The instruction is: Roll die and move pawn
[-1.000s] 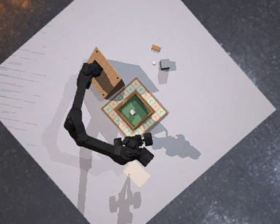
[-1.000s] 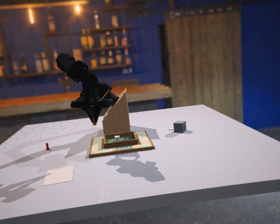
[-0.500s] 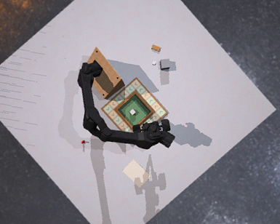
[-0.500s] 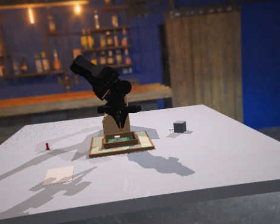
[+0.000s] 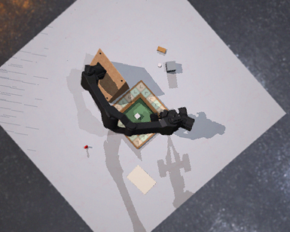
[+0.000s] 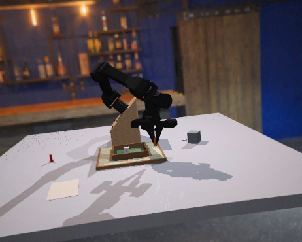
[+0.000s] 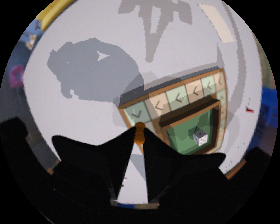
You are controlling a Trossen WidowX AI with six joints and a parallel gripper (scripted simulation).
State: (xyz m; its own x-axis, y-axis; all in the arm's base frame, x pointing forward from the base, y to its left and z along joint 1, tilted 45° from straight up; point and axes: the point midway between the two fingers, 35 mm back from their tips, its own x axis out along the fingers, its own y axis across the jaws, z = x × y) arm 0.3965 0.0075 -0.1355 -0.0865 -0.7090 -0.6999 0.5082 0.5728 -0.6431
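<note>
My gripper tip is now 110 mm past the white die, 120 mm to the left of it and 40 mm above it. The rest, counted from my gripper tip: cream card: 180 mm ahead, 350 mm to the right, 70 mm below; green dice tray: 110 mm behind, 110 mm to the right, 60 mm below; orange pawn: 10 mm above.
</note>
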